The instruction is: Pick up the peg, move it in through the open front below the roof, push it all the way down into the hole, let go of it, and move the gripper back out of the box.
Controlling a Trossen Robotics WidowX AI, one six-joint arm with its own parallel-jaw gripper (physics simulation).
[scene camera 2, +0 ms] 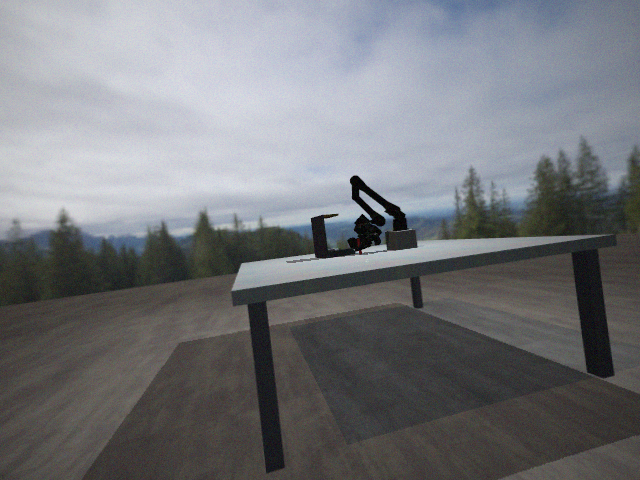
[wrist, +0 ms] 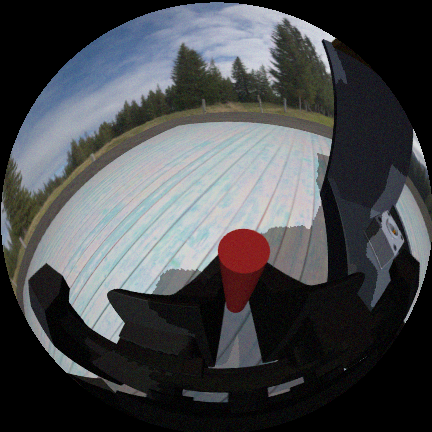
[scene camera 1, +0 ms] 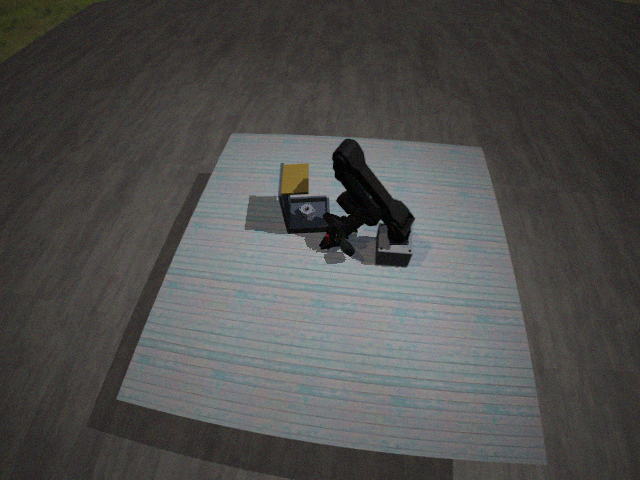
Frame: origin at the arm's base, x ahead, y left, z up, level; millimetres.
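Where they show: gripper, between the fingertips: (scene camera 2: pixel 356 250) (scene camera 1: pixel 320 247); arm's base, origin of its link: (scene camera 2: pixel 400 230) (scene camera 1: pixel 398 236).
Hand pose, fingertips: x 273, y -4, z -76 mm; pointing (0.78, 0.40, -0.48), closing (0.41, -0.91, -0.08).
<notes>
Things, the pixels of their top centre, and the offset from my fingertips. "spot": a spot on its surface instead. Level surfaces: height alone.
- red peg, centre of its top: (wrist: pixel 235 248) (scene camera 1: pixel 327 235) (scene camera 2: pixel 358 238) dx -28, dy -13, dz +58 mm
- box, centre of its top: (scene camera 1: pixel 303 177) (scene camera 2: pixel 330 215) dx +51, dy -162, dz +201 mm
- yellow roof, a spot on its surface: (scene camera 1: pixel 294 177) spot: dx +83, dy -162, dz +202 mm
- pale block with the hole, centre of its top: (wrist: pixel 392 226) (scene camera 1: pixel 306 208) dx +59, dy -171, dz +18 mm
- low rim, a spot on its surface: (scene camera 1: pixel 308 230) spot: dx +48, dy -82, dz -7 mm
- striped table top, height of its surface: dz -23 mm
The red peg (scene camera 1: pixel 326 237) (scene camera 2: pixel 359 244) (wrist: pixel 243 251) is roughly upright between the fingers of my gripper (scene camera 1: pixel 329 239) (wrist: pixel 234 255), which is shut on it. Its top sticks out above the fingertips in the wrist view. Its lower end is close to the table; whether it touches is too small to tell. The box (scene camera 1: pixel 285 212) (scene camera 2: pixel 319 238) (wrist: pixel 370 125) stands beside the gripper, with a dark back wall and a yellow roof (scene camera 1: pixel 294 177). A pale block with the hole (scene camera 1: pixel 307 209) (wrist: pixel 387 235) sits on the box floor, and the peg is outside the box.
The low rim (scene camera 1: pixel 308 230) of the box floor is close to the fingers. The arm's grey base (scene camera 1: pixel 393 255) (scene camera 2: pixel 401 239) stands on the striped table top (scene camera 1: pixel 330 335), on the other side of the gripper from the box.
</notes>
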